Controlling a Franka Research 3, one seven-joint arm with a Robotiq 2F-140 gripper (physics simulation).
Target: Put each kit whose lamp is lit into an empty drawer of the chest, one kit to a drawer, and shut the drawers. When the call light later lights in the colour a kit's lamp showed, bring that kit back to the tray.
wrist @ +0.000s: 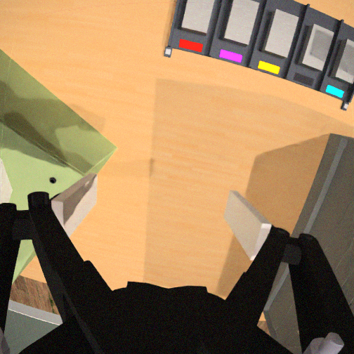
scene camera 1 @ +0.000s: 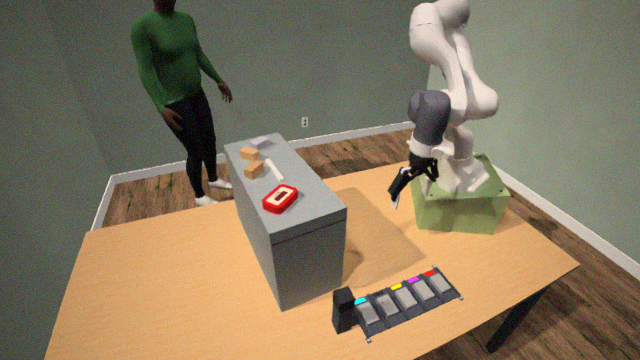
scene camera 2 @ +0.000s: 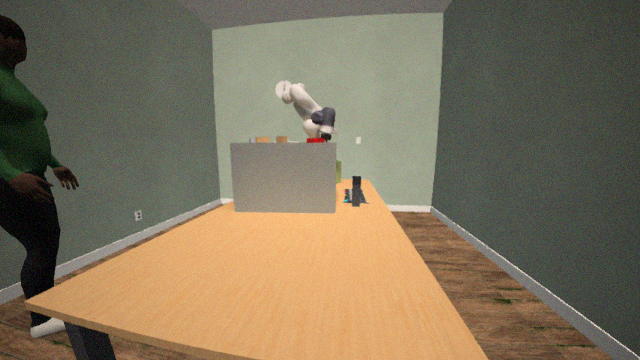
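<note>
A dark tray holds several grey kits in a row. Lamps show red, magenta, yellow and cyan; the lamp between yellow and cyan is dark. The grey chest stands beside the tray; its drawer fronts are hidden in the scene views and seen steeply at the right edge of the wrist view. My gripper is open and empty, above the table between the chest and the green base.
A black upright box stands at the tray's cyan end. On the chest top lie a red case, a white bar, two orange blocks and a pale block. A person stands behind the table.
</note>
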